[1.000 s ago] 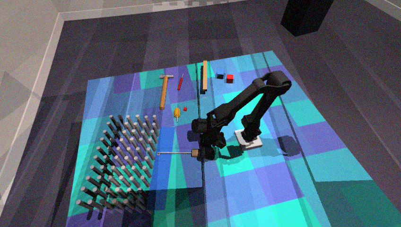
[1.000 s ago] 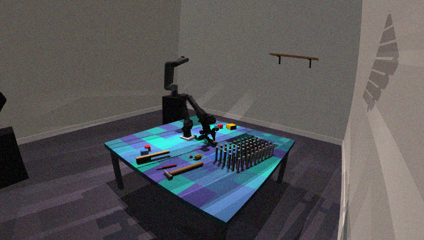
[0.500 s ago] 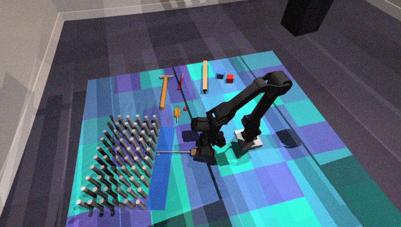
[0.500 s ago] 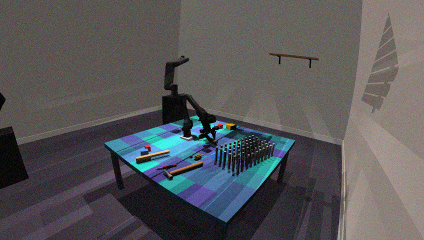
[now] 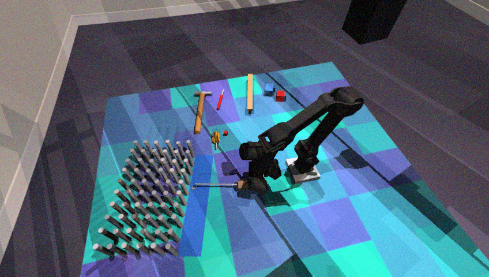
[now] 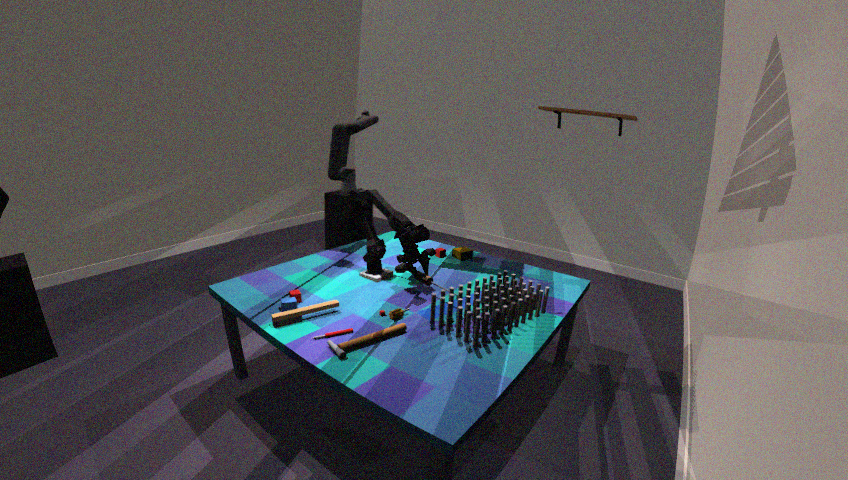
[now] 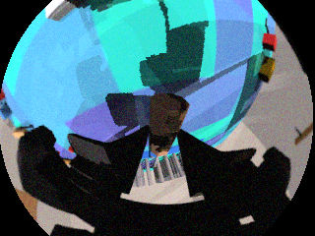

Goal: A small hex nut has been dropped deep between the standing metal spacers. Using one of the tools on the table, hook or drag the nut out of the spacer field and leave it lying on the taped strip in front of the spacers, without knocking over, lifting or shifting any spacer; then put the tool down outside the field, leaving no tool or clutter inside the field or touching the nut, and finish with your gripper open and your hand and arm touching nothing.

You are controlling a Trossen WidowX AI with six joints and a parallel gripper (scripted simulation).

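My gripper tip is now 10 cm short of the hook tool and 4 cm to the left of it. Round my gripper tip: yellow screwdriver (6 cm ahead, 28 cm to the right, 3 cm below); bent wire (20 cm behind, 45 cm to the left, 4 cm below); blue taped strip (21 cm ahead, 4 cm to the right, 5 cm below).
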